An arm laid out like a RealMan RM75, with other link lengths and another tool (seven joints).
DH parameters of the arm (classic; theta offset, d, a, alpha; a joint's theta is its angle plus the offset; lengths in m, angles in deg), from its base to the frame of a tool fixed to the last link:
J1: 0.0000 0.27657 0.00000 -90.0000
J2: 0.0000 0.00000 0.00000 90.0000
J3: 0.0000 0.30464 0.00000 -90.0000
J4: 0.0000 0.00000 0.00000 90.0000
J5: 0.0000 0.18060 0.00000 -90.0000
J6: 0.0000 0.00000 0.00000 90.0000
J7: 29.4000 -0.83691 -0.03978 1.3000
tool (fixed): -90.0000 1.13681 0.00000 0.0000
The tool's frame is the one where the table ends.
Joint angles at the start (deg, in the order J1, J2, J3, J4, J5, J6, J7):
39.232 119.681 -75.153 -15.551 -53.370 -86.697 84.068
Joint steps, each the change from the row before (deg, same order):
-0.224 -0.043 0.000 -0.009 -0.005 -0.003 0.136
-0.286 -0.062 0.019 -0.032 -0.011 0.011 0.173
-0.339 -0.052 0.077 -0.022 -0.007 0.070 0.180
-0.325 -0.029 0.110 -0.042 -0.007 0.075 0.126
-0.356 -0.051 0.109 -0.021 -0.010 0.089 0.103
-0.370 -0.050 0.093 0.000 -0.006 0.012 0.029
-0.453 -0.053 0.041 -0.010 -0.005 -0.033 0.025
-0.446 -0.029 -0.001 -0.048 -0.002 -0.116 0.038
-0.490 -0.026 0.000 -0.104 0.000 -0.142 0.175
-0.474 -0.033 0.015 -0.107 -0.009 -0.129 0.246
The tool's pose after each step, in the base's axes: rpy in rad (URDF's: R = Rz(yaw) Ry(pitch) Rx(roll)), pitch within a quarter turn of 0, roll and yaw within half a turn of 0; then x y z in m. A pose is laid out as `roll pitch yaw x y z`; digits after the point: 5 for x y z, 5 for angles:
-2.30602 0.71748 0.60304 0.07593 0.45145 -0.09126
-2.30725 0.71836 0.59599 0.07847 0.45138 -0.09089
-2.30765 0.71901 0.58703 0.08166 0.45162 -0.09044
-2.30662 0.71928 0.57965 0.08455 0.45191 -0.08988
-2.30567 0.71879 0.57141 0.08793 0.45225 -0.08928
-2.30417 0.71826 0.56478 0.09121 0.45223 -0.08861
-2.30338 0.71800 0.55746 0.09492 0.45171 -0.08806
-2.30285 0.71900 0.55202 0.09796 0.45068 -0.08759
-2.30301 0.72191 0.54535 0.10102 0.44946 -0.08703
-2.30381 0.72543 0.53774 0.10405 0.44833 -0.08645

